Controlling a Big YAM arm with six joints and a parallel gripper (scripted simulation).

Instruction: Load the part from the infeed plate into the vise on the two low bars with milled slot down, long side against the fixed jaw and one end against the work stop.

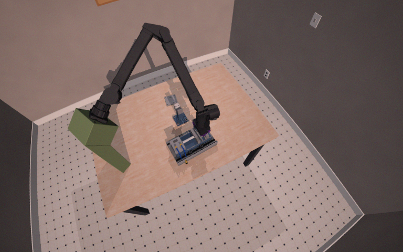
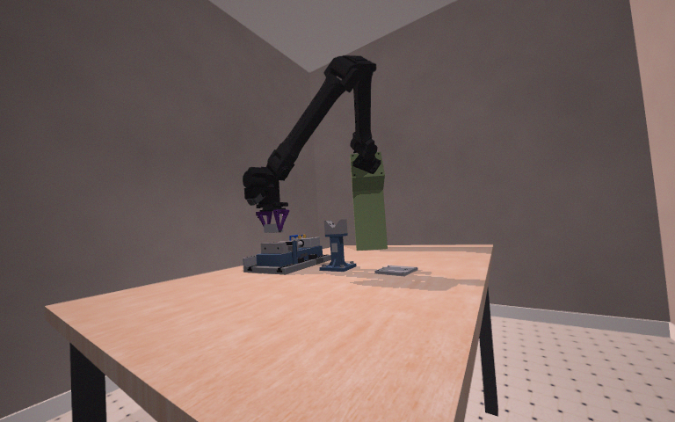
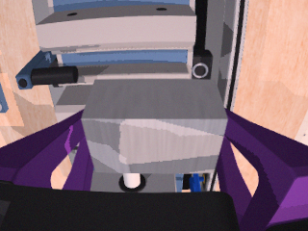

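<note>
My hand is 10 mm above the part. Round my hand: fixed jaw 20 mm ahead, 40 mm to the left, 70 mm below; then work stop rod 30 mm behind, 60 mm to the left, 60 mm below; then moving jaw 40 mm behind, 10 mm to the left, 70 mm below.
</note>
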